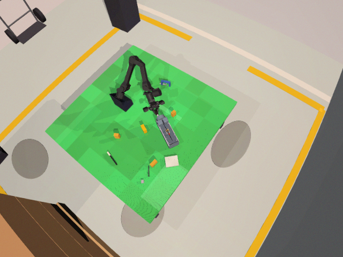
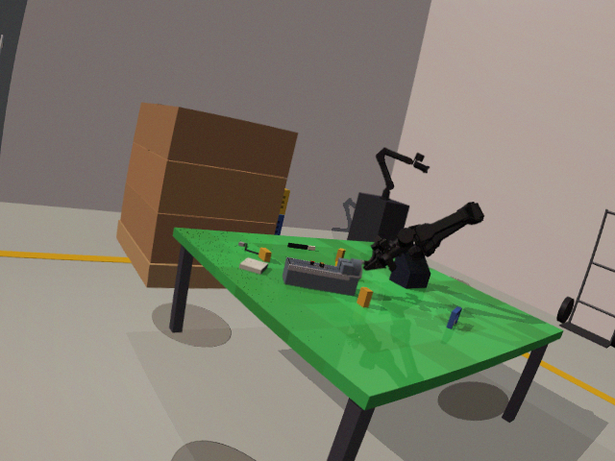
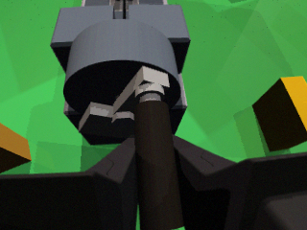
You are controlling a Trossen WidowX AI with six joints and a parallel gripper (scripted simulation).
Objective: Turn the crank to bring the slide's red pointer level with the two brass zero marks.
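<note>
Right now the dark handle is 20 mm above my gripper tip, 10 mm to the left of it and 10 mm behind it. The rest, counted from my gripper tip: blue bracket (350 mm to the left, 160 mm behind, 60 mm below); then red pointer (180 mm ahead, 90 mm to the right, 10 mm below); then white pad (320 mm ahead, 250 mm to the right, 80 mm below).
</note>
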